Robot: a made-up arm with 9 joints. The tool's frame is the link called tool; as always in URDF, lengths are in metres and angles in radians. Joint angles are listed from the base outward.
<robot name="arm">
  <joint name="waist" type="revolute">
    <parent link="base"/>
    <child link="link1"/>
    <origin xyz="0 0 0.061" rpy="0 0 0"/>
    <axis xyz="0 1 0"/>
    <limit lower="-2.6" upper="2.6"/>
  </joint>
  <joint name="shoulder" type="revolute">
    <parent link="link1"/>
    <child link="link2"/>
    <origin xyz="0.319 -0.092 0.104" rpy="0 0 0"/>
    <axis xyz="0 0 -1"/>
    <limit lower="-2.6" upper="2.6"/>
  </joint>
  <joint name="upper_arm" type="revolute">
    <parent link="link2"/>
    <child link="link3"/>
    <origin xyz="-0.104 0.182 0.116" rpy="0 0 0"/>
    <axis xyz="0 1 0"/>
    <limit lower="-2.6" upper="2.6"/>
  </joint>
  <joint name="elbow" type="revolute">
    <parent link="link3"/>
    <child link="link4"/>
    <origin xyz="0.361 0.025 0.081" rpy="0 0 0"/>
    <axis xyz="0 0 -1"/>
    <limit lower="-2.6" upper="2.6"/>
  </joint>
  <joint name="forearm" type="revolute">
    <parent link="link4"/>
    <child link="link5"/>
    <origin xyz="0.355 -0.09 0.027" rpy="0 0 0"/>
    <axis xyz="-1 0 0"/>
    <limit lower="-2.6" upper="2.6"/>
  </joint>
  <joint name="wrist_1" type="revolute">
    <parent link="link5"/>
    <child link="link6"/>
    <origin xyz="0.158 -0.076 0.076" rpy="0 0 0"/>
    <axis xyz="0 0 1"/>
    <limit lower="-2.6" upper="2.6"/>
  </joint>
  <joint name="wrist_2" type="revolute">
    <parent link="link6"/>
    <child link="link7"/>
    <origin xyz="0.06 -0.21 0.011" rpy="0 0 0"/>
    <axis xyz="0 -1 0"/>
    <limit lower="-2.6" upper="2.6"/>
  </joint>
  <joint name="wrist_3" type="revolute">
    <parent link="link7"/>
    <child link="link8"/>
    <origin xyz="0.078 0.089 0.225" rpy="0 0 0"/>
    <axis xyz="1 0 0"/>
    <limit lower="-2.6" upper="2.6"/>
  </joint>
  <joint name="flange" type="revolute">
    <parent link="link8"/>
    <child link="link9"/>
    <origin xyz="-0.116 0.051 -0.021" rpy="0 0 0"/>
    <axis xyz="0 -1 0"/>
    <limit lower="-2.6" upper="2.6"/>
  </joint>
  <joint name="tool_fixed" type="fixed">
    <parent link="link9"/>
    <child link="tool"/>
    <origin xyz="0.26 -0.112 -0.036" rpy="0 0 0"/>
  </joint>
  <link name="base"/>
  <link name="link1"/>
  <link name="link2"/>
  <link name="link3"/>
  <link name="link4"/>
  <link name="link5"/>
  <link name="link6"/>
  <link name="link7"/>
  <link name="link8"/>
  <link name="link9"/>
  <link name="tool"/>
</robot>
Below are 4 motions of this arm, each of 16 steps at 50 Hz.
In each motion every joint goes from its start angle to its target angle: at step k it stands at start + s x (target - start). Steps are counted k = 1, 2, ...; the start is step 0. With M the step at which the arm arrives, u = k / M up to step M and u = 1 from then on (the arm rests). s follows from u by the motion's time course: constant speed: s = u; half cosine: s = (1 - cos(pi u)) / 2; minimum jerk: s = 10 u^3 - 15 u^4 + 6 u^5.
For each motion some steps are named. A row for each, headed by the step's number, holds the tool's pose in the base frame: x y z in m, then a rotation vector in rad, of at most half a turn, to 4 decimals.
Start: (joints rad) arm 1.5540 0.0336 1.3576 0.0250 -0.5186 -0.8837 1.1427 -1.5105 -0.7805
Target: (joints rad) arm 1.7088 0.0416 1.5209 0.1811 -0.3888 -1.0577 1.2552 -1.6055 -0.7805
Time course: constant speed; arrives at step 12
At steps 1, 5, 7, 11, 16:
1: -0.2052 -0.3026 -0.5279 2.2417 -1.3782 -0.5596
5: -0.2213 -0.2674 -0.5138 2.2707 -1.1350 -0.7033
7: -0.2323 -0.2481 -0.5066 2.2795 -1.0134 -0.7766
11: -0.2601 -0.2070 -0.4901 2.2860 -0.7700 -0.9257
16: -0.2683 -0.1962 -0.4852 2.2853 -0.7092 -0.9633

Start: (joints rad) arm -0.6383 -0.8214 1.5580 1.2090 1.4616 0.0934 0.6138 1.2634 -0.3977
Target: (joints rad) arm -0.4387 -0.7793 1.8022 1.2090 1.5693 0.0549 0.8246 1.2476 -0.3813
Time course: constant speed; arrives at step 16
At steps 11, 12, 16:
11: 0.7215 -0.3379 -0.2048 -1.2609 1.3272 -0.1332
12: 0.7077 -0.3459 -0.2202 -1.2713 1.3589 -0.1141
16: 0.6483 -0.3774 -0.2767 -1.3080 1.4875 -0.0348

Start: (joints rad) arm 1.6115 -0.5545 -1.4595 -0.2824 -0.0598 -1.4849 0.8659 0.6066 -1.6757
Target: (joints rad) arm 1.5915 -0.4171 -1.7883 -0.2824 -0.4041 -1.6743 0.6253 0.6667 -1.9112
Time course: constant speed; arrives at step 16
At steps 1, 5, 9, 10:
1: 1.1107 -0.0020 -0.1207 1.1645 0.8866 -0.3984
5: 1.1038 -0.0081 -0.0502 1.3090 0.9112 -0.3591
9: 1.0924 -0.0111 0.0260 1.4512 0.9305 -0.2964
10: 1.0887 -0.0115 0.0459 1.4860 0.9346 -0.2771

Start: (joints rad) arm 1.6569 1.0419 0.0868 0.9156 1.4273 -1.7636 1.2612 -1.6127 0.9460
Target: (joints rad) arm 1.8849 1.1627 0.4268 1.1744 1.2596 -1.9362 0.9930 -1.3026 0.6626
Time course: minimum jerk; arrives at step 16
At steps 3, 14, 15, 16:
3: 0.1507 -0.8492 -0.5654 0.3091 0.0686 -1.2312
14: -0.0908 -0.8487 -0.4178 0.2691 0.1779 -1.2899
15: -0.0933 -0.8481 -0.4152 0.2685 0.1808 -1.2900
16: -0.0936 -0.8480 -0.4147 0.2684 0.1813 -1.2900

